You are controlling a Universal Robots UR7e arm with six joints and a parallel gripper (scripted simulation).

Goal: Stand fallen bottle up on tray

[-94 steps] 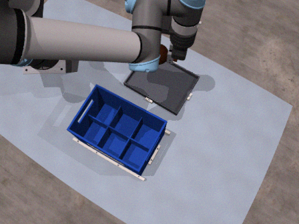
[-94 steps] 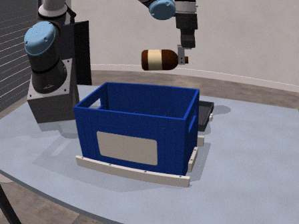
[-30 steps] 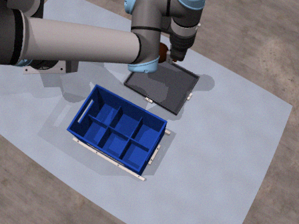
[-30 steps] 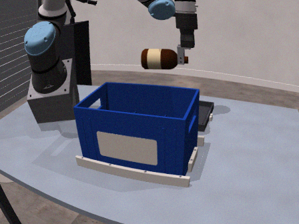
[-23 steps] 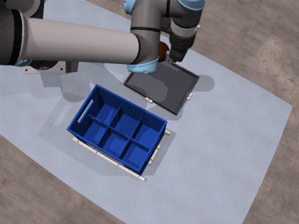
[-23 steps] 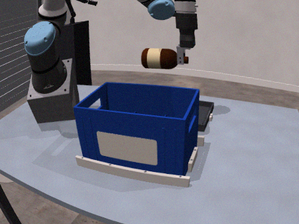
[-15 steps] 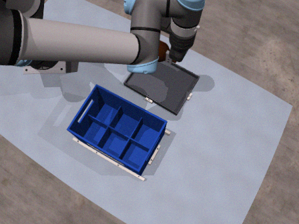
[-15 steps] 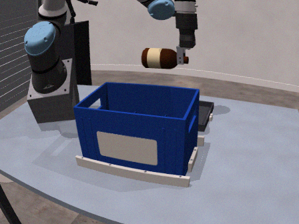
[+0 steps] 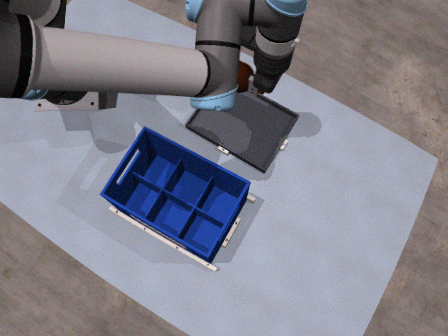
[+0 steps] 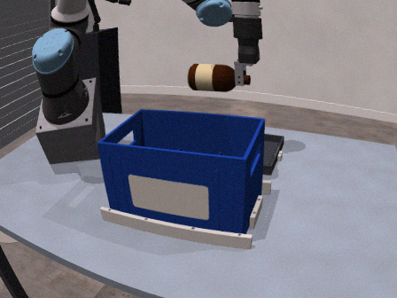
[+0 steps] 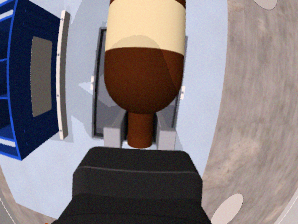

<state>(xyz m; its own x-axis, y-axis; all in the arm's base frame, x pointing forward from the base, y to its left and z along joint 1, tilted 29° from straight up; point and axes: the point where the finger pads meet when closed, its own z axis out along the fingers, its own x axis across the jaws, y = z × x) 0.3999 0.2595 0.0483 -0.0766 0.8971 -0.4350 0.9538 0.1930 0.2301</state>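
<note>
Now: the bottle 50 mm behind my hand and 10 mm below it. Round my hand: dark tray 190 mm below, 20 mm behind, 10 mm to the right; blue crate 300 mm to the right, 120 mm below, 20 mm behind.
</note>
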